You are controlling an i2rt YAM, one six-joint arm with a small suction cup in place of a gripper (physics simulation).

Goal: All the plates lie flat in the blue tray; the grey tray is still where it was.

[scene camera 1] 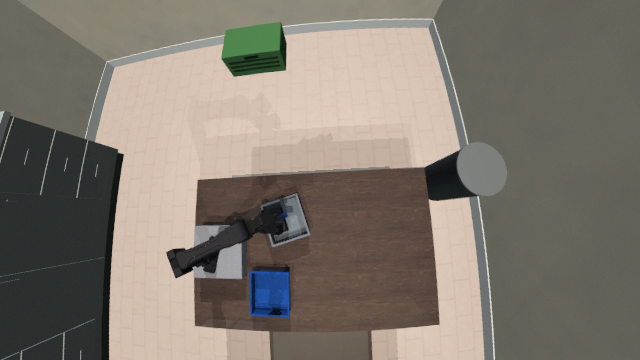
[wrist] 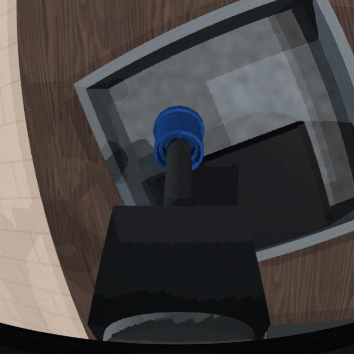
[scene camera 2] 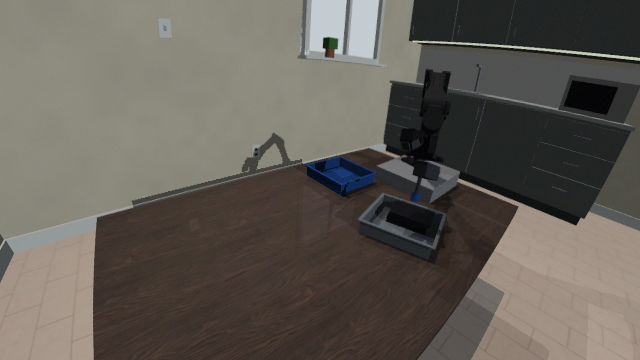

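The grey tray stands turned on the table. A flat black plate lies in it; in the wrist view it covers the lower right of the tray floor. I cannot tell whether more plates lie under it. The blue tray stands apart from the grey one, with no plate visible in it; a small dark patch at one edge looks like shadow. My blue suction cup is off and bare. It hangs above the grey tray, near the plate's edge in the wrist view.
The arm stands on a pale grey block beside both trays on the brown table. A dark round bin stands by the table's right end. A green cabinet stands by the wall, away from the table.
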